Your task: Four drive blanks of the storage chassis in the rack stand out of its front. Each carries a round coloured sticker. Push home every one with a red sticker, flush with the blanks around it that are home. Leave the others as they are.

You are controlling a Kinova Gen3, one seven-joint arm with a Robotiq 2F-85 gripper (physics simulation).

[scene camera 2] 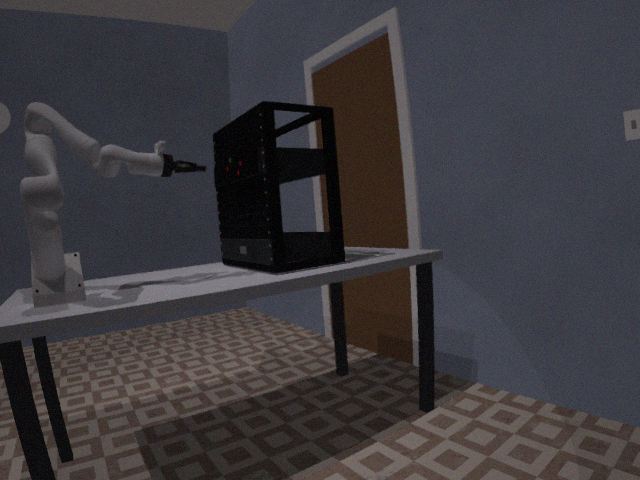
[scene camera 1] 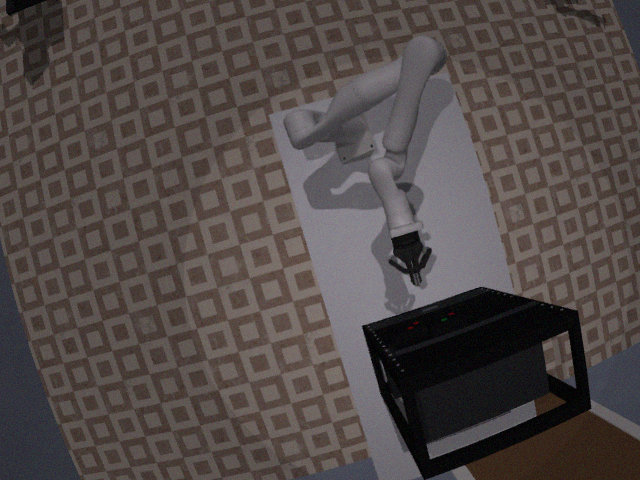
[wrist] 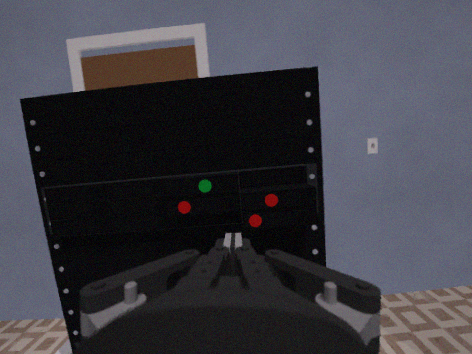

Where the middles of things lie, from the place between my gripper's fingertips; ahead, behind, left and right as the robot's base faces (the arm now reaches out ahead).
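Scene:
Looking at the black rack (scene camera 1: pixel 458 362), I find it 9 cm below my hand, 11 cm to the left of it and 28 cm ahead of it.

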